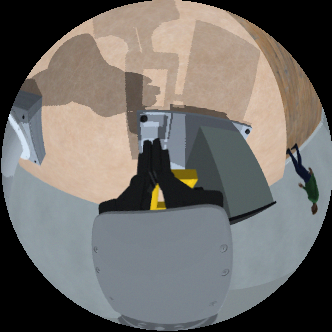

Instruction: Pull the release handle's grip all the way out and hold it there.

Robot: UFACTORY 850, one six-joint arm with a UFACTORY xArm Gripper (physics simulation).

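My gripper (154, 147) is shut, its two black fingers pressed together with nothing seen between them. The yellow release handle (186, 175) shows partly behind and to the right of the fingers, with another yellow part low between the finger linkages. Much of its grip is hidden by the fingers, and whether they touch it cannot be told. The dark grey-green housing (237, 167) stands to the right of the handle, on a light grey base plate (177, 145) with dark bolts at its corners.
A grey block (35, 125) with a white curved part stands at the far left on the tan table top (75, 165). A brown textured surface (295, 95) runs along the right. A person in a green top (312, 187) is at the far right. Shadows fall across the table.
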